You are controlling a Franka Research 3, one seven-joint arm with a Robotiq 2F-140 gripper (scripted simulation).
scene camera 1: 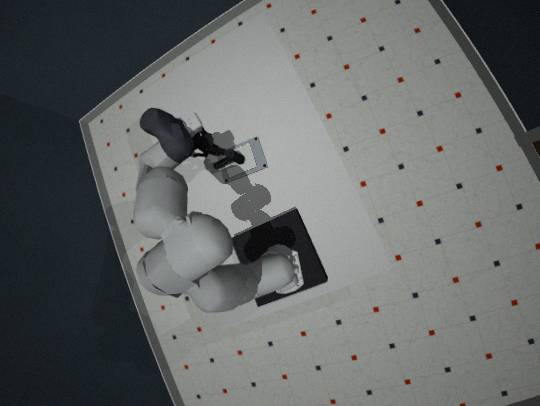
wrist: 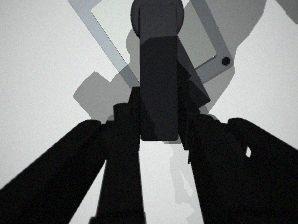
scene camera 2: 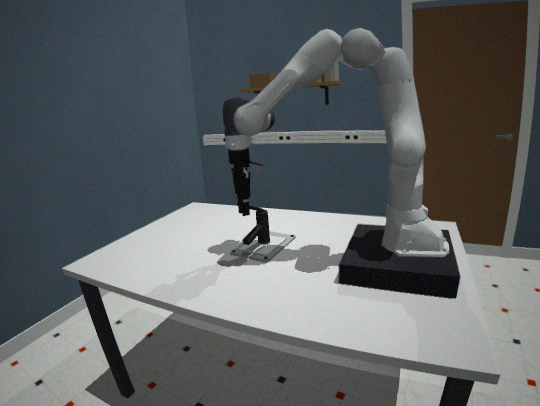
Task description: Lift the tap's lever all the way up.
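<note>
There's a lever that I can see, and my gripper as well. The wrist view shows the gripper too.
</note>
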